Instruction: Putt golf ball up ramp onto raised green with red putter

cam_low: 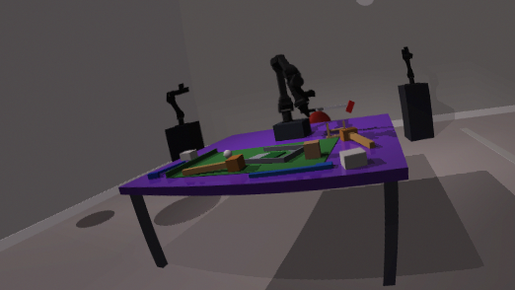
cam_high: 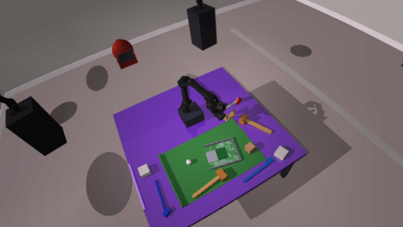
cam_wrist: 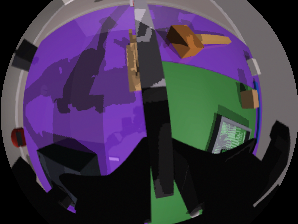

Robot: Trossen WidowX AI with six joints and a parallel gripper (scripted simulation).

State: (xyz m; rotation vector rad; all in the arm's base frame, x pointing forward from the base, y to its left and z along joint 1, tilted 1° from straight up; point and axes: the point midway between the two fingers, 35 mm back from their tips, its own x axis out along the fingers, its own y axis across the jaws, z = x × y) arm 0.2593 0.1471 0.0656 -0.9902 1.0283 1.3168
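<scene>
The putter lies 110 mm to the left of my gripper tip and 30 mm above it. The rest, counted from my gripper tip: wooden stand: 130 mm to the left, 90 mm below; then wooden block: 360 mm ahead, 20 mm to the left, 90 mm below; then golf ball: 140 mm ahead, 420 mm to the right, 100 mm below.
</scene>
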